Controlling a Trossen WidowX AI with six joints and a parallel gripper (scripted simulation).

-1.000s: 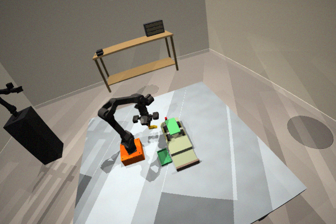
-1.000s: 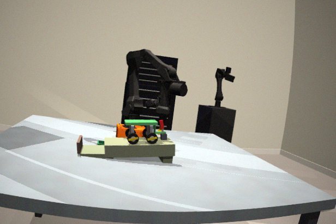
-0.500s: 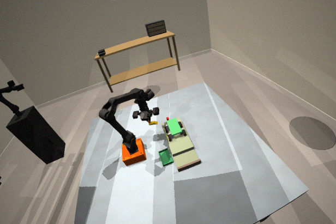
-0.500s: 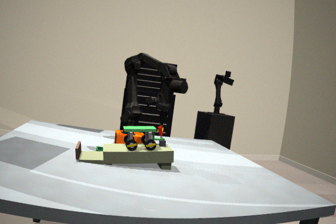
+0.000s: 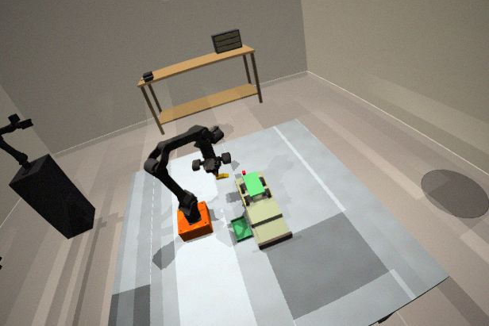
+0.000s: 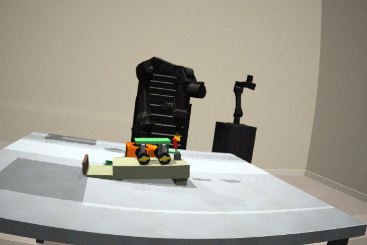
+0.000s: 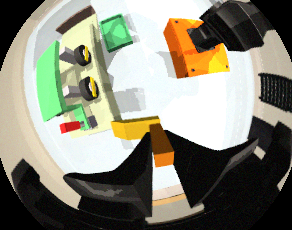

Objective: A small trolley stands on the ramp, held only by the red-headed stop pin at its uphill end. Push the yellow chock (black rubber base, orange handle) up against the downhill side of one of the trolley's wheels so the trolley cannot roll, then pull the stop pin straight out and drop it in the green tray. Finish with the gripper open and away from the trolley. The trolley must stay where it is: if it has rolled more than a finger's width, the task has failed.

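My gripper tip is 2 cm short of the yellow chock, 1 cm to the left of it and 1 cm above it. Round my gripper tip: green-topped trolley 13 cm ahead, 14 cm to the right, 6 cm below; then pale ramp 13 cm ahead, 15 cm to the right, 13 cm below; then red-headed stop pin 13 cm ahead, 5 cm to the right, 5 cm below.
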